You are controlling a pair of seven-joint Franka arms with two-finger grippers.
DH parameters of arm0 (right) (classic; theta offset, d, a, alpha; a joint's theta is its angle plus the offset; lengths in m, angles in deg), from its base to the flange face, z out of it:
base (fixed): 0 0 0 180
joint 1: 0 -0.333 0 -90
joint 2: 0 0 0 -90
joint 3: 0 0.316 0.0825 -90
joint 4: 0 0 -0.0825 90
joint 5: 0 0.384 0 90
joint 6: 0 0 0.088 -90
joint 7: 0 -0.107 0 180
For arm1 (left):
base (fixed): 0 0 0 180
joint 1: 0 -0.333 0 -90
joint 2: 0 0 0 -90
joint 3: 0 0.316 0.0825 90
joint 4: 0 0 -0.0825 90
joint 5: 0 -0.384 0 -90
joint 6: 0 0 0.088 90
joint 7: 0 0.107 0 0
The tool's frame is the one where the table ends.
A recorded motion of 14 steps. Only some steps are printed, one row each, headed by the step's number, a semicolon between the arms.
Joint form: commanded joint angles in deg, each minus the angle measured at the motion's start. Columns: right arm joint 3, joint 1, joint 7, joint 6, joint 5, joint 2, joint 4; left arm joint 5, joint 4, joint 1, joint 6, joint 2, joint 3, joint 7.
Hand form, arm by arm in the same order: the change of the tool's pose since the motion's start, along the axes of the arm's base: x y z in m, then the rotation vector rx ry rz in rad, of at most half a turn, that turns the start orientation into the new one. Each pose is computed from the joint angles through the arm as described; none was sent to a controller.
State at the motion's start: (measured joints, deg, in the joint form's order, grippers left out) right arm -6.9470 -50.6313 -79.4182 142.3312 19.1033 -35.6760 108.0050; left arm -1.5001 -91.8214 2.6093 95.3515 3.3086 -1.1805 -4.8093
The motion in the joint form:
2: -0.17 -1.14 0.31 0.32 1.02 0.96 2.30; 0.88 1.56 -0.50 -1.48 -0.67 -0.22 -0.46
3: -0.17 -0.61 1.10 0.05 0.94 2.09 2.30; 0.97 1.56 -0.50 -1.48 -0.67 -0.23 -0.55
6: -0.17 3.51 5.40 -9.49 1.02 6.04 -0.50; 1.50 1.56 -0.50 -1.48 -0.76 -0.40 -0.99
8: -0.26 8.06 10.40 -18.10 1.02 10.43 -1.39; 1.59 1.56 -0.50 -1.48 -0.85 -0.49 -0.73
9: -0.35 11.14 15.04 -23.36 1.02 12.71 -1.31; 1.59 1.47 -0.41 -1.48 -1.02 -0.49 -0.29
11: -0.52 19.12 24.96 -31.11 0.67 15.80 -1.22; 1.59 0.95 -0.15 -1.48 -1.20 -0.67 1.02
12: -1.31 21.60 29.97 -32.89 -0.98 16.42 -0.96; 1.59 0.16 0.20 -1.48 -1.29 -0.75 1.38
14: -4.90 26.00 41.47 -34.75 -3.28 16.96 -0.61; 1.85 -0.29 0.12 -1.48 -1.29 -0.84 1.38
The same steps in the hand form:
2: -0.0149 -0.0015 -0.0041 -0.0053 0.0176 0.0049; 0.0013 0.0011 0.0041 -0.0157 0.0112 0.0128
3: -0.0094 -0.0034 0.0077 0.0086 0.0075 0.0111; 0.0013 0.0009 0.0041 -0.0174 0.0112 0.0141
6: 0.0210 -0.0239 0.0563 0.0282 0.0647 0.0414; 0.0017 -0.0018 0.0032 -0.0273 0.0134 0.0184
8: 0.0442 -0.0609 0.0996 0.0469 0.1213 0.0752; 0.0021 -0.0028 0.0024 -0.0282 0.0152 0.0123
9: 0.0545 -0.0905 0.1175 0.0578 0.1655 0.1171; 0.0030 -0.0037 0.0000 -0.0271 0.0198 0.0031
11: 0.0825 -0.1678 0.1418 0.0959 0.2213 0.1744; 0.0036 -0.0080 -0.0061 -0.0237 0.0322 -0.0271
12: 0.0922 -0.2012 0.1445 0.0913 0.2248 0.2231; 0.0036 -0.0121 -0.0136 -0.0220 0.0476 -0.0406
14: 0.1137 -0.2812 0.1470 0.0955 0.2120 0.3057; 0.0034 -0.0127 -0.0173 -0.0259 0.0558 -0.0408

